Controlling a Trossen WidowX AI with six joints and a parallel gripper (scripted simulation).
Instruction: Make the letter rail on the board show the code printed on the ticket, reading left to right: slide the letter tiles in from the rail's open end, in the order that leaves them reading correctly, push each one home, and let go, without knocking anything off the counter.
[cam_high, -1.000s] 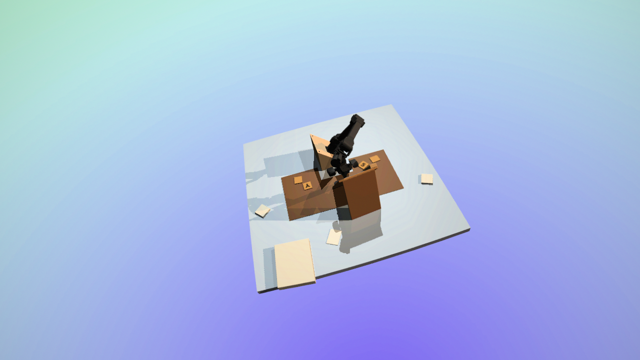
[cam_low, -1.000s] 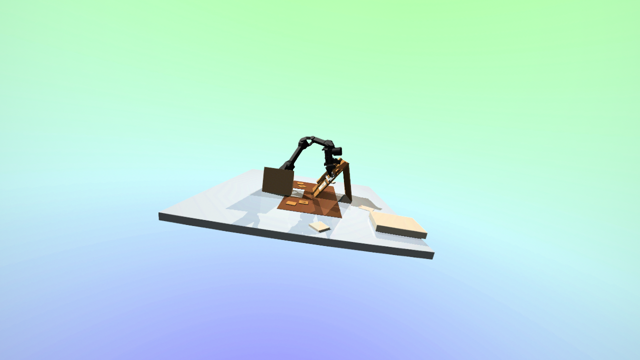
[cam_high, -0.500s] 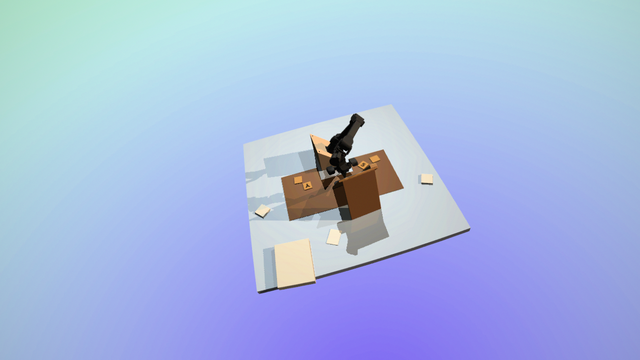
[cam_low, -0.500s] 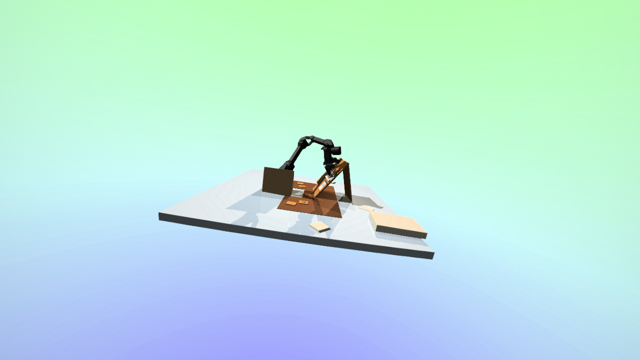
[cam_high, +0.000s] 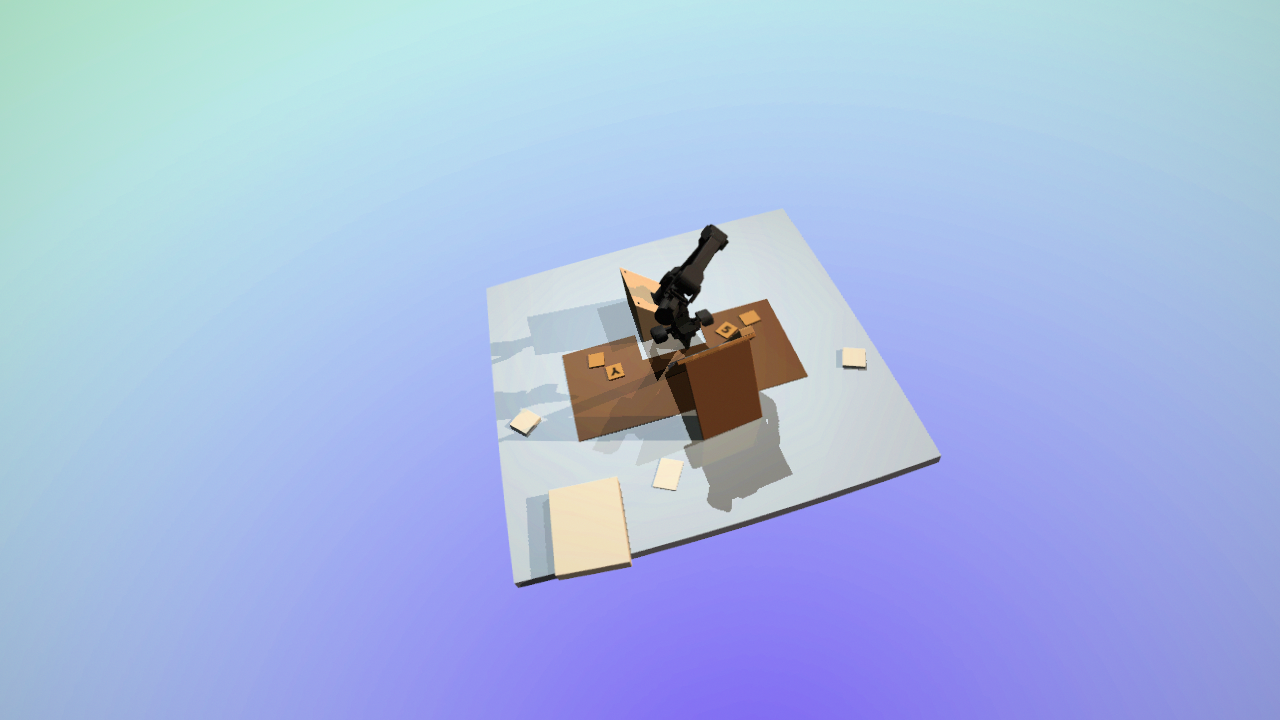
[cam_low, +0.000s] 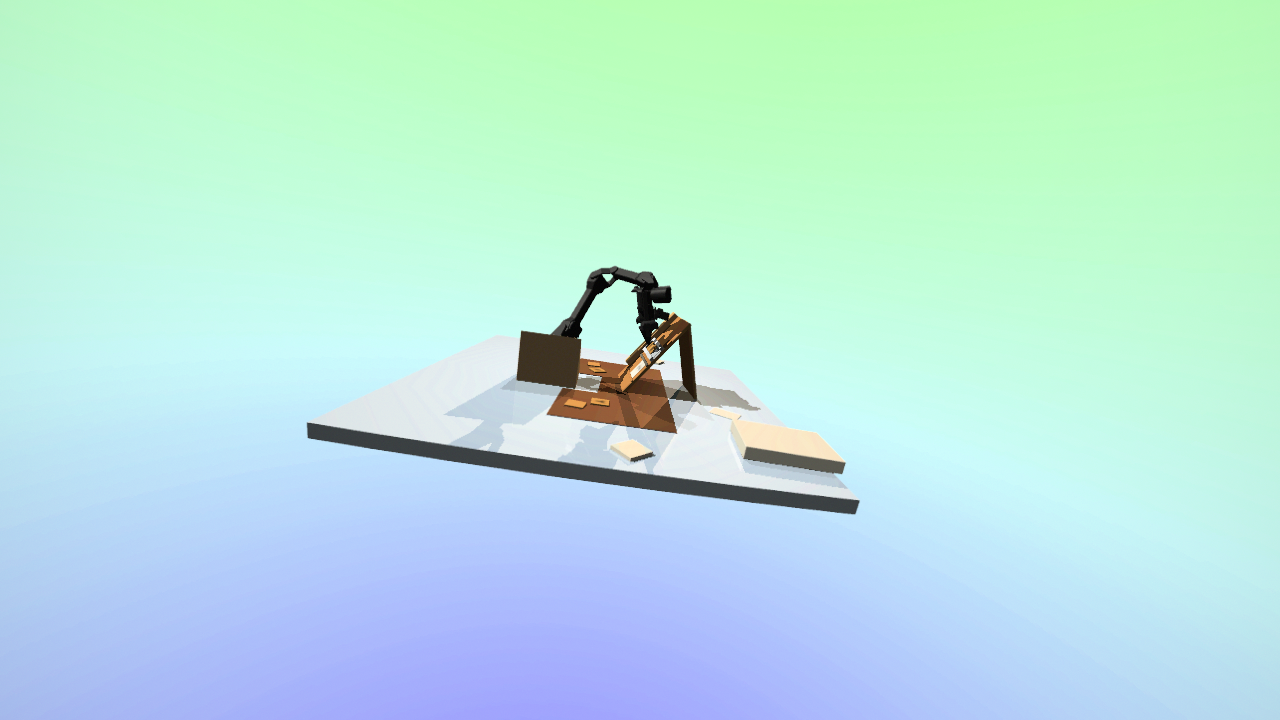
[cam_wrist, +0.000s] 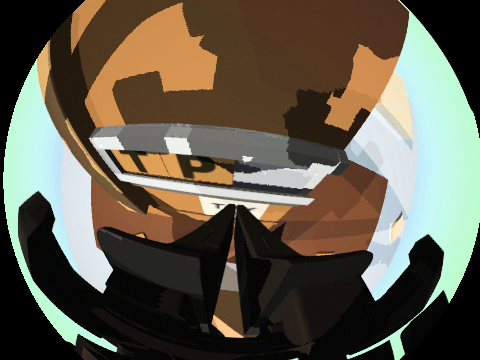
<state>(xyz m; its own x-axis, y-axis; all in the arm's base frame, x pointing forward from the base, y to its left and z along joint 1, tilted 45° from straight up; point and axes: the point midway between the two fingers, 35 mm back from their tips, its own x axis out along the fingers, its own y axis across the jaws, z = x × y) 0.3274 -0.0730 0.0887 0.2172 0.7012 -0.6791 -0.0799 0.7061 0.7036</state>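
Now: gripper tip 150 mm past the tan letter tile, 230 mm to the left of it and 180 mm above it. The rest, counted from my gripper tip: white ticket (20 mm behind, 100 mm below); dark brown mat (130 mm behind, 20 mm to the right, 180 mm below); cream block (400 mm ahead, 430 mm to the right, 160 mm below).
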